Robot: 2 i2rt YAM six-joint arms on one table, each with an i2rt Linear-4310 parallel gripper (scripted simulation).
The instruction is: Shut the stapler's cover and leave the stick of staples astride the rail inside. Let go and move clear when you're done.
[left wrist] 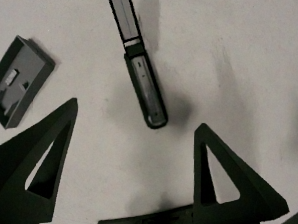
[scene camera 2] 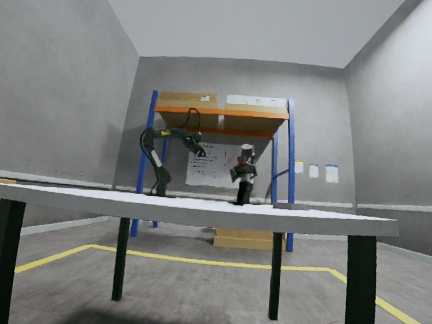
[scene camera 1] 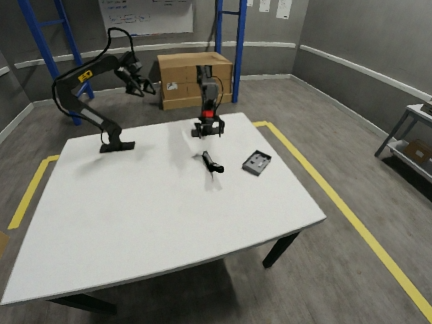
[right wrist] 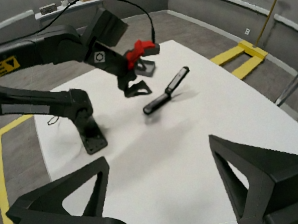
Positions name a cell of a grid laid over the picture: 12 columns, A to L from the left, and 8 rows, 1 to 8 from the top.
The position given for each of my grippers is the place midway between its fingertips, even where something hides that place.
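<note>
My left gripper (left wrist: F5) and my right gripper (right wrist: G6) are visible. The left gripper also appears in the right wrist view (right wrist: F3).
</note>
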